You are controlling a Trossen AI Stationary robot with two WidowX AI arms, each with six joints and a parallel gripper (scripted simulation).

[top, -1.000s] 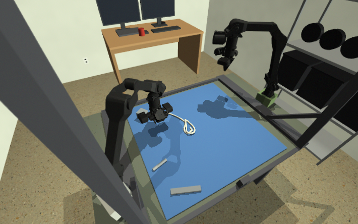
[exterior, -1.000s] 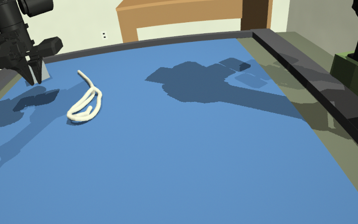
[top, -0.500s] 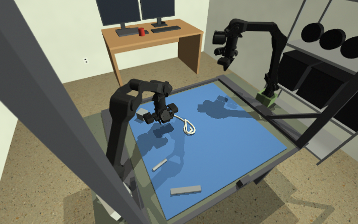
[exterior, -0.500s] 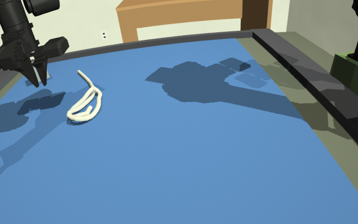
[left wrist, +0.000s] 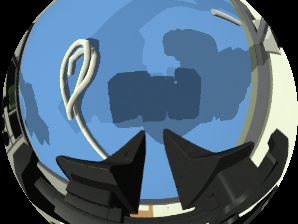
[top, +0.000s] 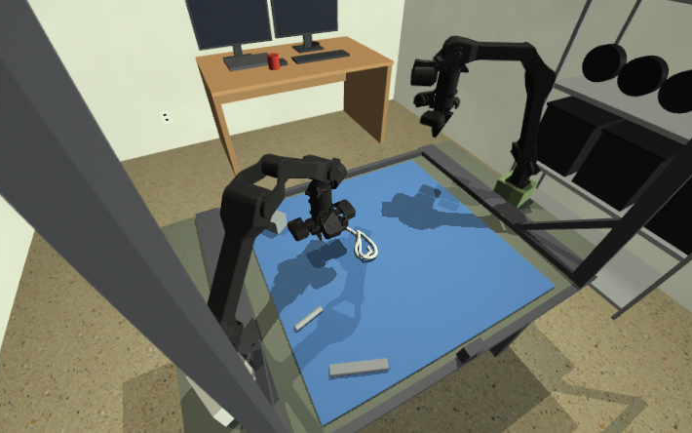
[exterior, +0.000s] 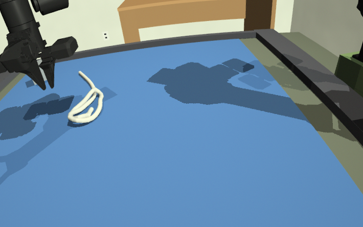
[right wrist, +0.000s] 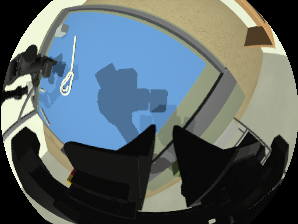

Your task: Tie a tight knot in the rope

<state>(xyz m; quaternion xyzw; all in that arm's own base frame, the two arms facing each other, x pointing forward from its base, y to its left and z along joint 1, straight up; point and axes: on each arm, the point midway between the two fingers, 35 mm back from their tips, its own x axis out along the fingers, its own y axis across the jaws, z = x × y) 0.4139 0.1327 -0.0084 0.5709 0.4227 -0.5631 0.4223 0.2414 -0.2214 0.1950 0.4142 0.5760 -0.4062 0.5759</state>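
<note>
My left gripper is now 140 mm to the left of the blue mat, 110 mm past it and 70 mm above it. The rest, counted from my left hand: grey bar: 340 mm behind, 140 mm to the left, 60 mm below; grey cube: 160 mm ahead, 80 mm to the left, 40 mm below.
</note>
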